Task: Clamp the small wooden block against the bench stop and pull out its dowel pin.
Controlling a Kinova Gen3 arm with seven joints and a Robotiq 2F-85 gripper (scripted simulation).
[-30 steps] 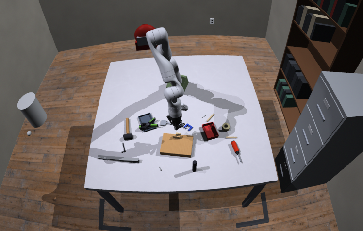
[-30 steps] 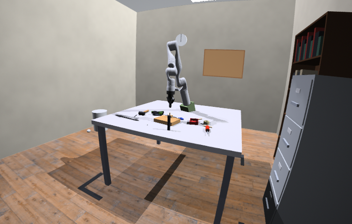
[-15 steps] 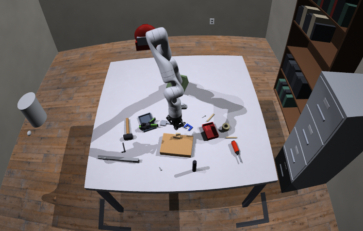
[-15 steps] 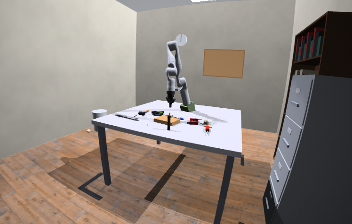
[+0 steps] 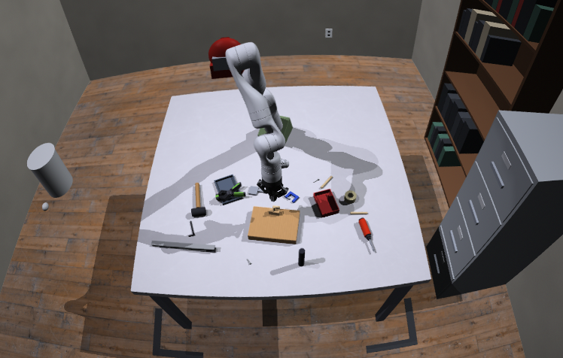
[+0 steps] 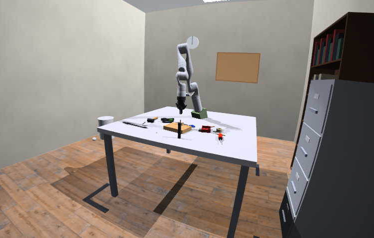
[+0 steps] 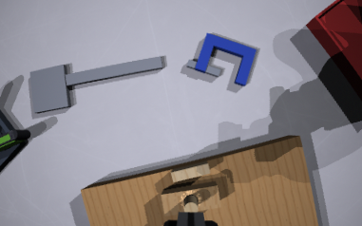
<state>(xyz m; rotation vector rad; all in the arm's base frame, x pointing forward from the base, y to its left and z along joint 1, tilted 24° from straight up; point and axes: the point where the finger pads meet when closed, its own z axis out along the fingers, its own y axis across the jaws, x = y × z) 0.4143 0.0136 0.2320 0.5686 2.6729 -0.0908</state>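
My hand is 9 cm above the round dowel pin. The rest, counted from my hand: grey t-shaped tool 14 cm behind, 5 cm to the right, 14 cm below; wooden bench board 5 cm ahead, 12 cm below; wooden block 11 cm below.
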